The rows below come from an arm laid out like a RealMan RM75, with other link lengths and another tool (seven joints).
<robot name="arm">
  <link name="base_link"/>
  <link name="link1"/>
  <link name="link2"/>
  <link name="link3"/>
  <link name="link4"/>
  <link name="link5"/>
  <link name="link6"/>
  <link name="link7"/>
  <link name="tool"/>
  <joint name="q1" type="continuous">
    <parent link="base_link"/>
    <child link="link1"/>
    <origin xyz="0 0 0.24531"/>
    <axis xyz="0 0 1"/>
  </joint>
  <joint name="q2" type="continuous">
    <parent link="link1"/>
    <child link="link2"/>
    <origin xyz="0 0 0"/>
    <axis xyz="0 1 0"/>
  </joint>
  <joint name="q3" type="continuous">
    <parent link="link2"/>
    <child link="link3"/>
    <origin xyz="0 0 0.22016"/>
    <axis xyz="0 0 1"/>
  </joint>
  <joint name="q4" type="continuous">
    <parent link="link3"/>
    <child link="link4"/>
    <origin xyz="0 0 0"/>
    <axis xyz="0 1 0"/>
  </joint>
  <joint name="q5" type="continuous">
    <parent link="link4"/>
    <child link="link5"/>
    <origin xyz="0 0 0.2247"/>
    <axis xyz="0 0 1"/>
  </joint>
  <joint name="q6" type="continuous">
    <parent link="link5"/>
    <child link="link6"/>
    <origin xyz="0 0 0"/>
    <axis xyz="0 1 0"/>
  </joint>
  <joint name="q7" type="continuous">
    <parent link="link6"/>
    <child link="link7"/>
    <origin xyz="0 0 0.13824"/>
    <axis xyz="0 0 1"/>
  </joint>
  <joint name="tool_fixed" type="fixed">
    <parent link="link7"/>
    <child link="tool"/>
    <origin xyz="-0.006 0.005 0.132" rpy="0 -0.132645 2.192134"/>
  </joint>
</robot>
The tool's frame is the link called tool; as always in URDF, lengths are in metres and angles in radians. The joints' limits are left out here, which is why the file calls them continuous.
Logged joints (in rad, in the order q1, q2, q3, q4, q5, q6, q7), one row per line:
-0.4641, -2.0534, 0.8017, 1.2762, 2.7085, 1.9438, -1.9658
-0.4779, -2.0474, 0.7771, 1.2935, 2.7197, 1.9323, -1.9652
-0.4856, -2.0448, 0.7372, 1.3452, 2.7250, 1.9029, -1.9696
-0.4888, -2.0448, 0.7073, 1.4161, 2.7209, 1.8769, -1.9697
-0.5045, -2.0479, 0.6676, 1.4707, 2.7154, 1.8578, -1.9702
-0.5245, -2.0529, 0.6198, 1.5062, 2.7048, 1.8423, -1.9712
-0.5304, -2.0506, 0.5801, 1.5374, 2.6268, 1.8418, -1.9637
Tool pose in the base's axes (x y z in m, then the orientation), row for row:
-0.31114, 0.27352, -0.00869, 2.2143, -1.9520, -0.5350
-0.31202, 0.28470, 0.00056, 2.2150, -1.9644, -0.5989
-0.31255, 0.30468, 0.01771, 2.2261, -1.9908, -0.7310
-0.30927, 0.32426, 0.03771, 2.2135, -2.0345, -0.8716
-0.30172, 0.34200, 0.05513, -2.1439, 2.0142, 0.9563
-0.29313, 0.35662, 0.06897, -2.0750, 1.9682, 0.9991
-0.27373, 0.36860, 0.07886, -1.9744, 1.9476, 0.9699
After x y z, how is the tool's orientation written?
As a rotation vector, in radians.
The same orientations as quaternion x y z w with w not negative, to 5 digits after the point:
0.73626, -0.64905, -0.17789, 0.07077
0.73197, -0.64915, -0.19791, 0.06048
0.72362, -0.64714, -0.23762, 0.03349
0.70712, -0.64994, -0.27844, 0.00567
-0.69290, 0.65098, 0.30907, 0.02420
-0.68386, 0.64867, 0.32928, 0.05604
-0.66853, 0.65946, 0.32841, 0.10160

